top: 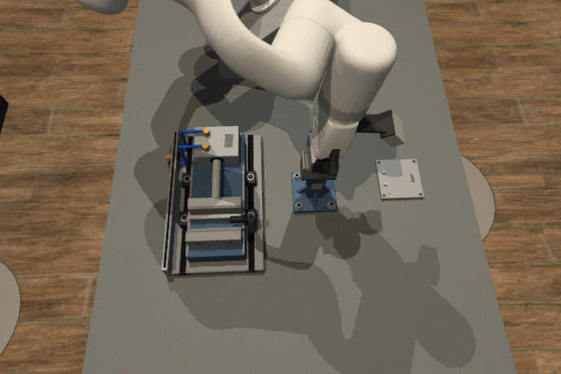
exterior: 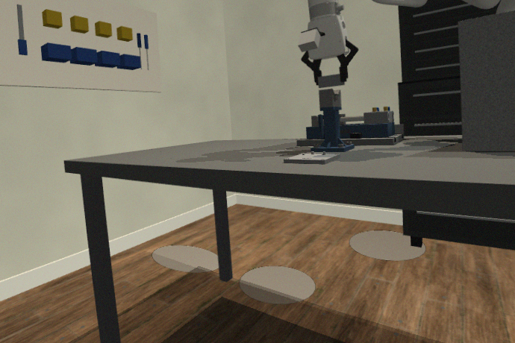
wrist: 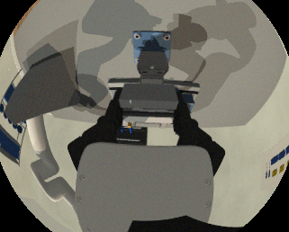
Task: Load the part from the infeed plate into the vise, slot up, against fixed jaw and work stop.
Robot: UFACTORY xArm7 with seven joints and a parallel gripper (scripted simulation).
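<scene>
The part lies right at my hand. Round my hand: V-block post 140 mm below; cylinder rod 10 mm ahead, 200 mm to the right, 120 mm below; work stop 100 mm ahead, 150 mm to the right, 100 mm below.
</scene>
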